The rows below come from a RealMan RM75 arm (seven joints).
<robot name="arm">
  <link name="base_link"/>
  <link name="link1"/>
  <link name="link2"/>
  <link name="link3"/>
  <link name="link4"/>
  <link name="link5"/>
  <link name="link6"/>
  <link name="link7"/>
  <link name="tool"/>
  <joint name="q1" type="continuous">
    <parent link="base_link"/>
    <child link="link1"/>
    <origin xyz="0 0 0.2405" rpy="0 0 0"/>
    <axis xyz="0 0 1"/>
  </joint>
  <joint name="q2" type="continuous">
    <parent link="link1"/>
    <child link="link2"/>
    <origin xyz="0 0 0" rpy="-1.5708 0 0"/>
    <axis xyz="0 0 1"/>
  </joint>
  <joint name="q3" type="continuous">
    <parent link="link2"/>
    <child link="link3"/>
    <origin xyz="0 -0.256 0" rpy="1.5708 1.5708 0"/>
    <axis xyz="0 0 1"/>
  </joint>
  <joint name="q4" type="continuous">
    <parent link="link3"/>
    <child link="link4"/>
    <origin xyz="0 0 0" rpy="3.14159 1.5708 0"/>
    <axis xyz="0 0 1"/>
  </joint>
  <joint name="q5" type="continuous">
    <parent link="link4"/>
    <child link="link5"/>
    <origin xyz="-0.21 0 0" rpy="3.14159 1.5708 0"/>
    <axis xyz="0 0 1"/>
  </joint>
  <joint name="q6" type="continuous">
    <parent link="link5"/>
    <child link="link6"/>
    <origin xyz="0 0 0" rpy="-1.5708 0 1.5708"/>
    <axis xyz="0 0 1"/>
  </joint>
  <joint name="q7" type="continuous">
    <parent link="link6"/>
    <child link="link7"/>
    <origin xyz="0 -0.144 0" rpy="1.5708 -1.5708 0"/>
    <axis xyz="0 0 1"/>
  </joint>
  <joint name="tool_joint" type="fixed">
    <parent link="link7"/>
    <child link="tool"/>
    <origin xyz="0 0 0" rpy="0 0 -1.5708"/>
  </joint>
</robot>
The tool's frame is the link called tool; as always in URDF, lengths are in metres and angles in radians. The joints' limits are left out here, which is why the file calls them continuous.
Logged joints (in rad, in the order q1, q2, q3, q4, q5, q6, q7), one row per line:
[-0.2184, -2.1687, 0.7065, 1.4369, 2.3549, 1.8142, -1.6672]
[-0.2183, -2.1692, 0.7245, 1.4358, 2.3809, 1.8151, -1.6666]
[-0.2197, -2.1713, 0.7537, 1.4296, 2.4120, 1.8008, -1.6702]
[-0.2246, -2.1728, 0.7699, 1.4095, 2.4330, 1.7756, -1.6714]
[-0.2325, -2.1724, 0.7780, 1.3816, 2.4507, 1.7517, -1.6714]
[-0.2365, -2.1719, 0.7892, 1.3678, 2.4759, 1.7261, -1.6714]
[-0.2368, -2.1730, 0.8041, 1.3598, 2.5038, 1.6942, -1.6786]
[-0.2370, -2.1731, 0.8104, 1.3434, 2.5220, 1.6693, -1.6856]
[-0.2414, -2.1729, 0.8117, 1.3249, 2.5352, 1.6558, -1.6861]
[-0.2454, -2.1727, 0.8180, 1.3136, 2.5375, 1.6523, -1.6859]
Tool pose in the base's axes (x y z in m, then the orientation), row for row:
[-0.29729, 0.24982, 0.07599, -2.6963, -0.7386, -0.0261]
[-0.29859, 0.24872, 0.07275, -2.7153, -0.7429, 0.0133]
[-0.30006, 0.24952, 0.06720, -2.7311, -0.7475, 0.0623]
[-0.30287, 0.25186, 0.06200, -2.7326, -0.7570, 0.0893]
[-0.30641, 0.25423, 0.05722, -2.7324, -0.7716, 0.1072]
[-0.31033, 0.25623, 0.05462, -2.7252, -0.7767, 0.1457]
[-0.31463, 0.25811, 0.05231, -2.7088, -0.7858, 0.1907]
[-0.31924, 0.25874, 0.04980, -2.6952, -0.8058, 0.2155]
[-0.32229, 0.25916, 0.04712, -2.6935, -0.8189, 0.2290]
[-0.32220, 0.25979, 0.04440, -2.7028, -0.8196, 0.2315]
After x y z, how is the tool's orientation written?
As a rotation vector, in radians.
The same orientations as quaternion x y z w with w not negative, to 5 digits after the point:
[-0.95004, -0.26025, -0.00920, 0.17206]
[-0.95172, -0.26039, 0.00466, 0.16251]
[-0.95278, -0.26077, 0.02173, 0.15406]
[-0.95207, -0.26375, 0.03111, 0.15175]
[-0.95086, -0.26851, 0.03730, 0.14959]
[-0.94935, -0.27057, 0.05076, 0.15148]
[-0.94638, -0.27454, 0.06663, 0.15669]
[-0.94307, -0.28196, 0.07541, 0.15945]
[-0.94165, -0.28629, 0.08006, 0.15787]
[-0.94250, -0.28580, 0.08073, 0.15329]

